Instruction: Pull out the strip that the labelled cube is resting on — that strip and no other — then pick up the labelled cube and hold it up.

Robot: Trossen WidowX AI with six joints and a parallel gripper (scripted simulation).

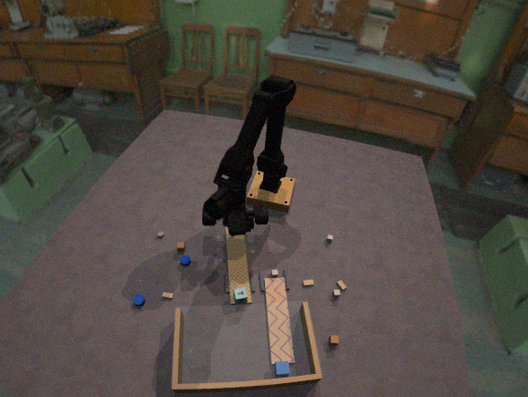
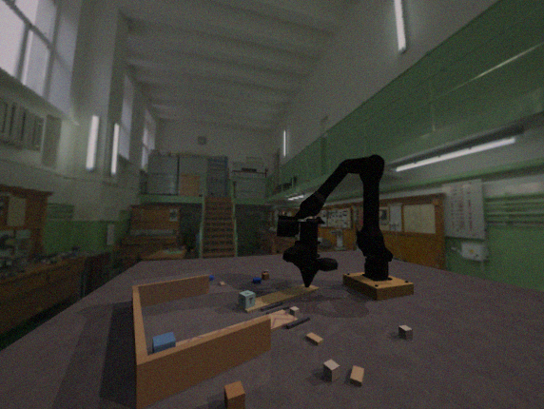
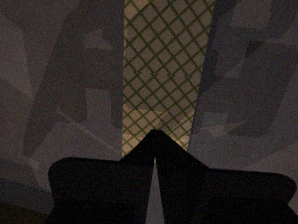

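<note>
Now: gripper tip 9 cm short of the cross-hatched tan strip and 4 cm to the right of it. From my gripper tip the other things lie so: labelled cube (20 cm ahead, 9 cm to the left, 2 cm above).
</note>
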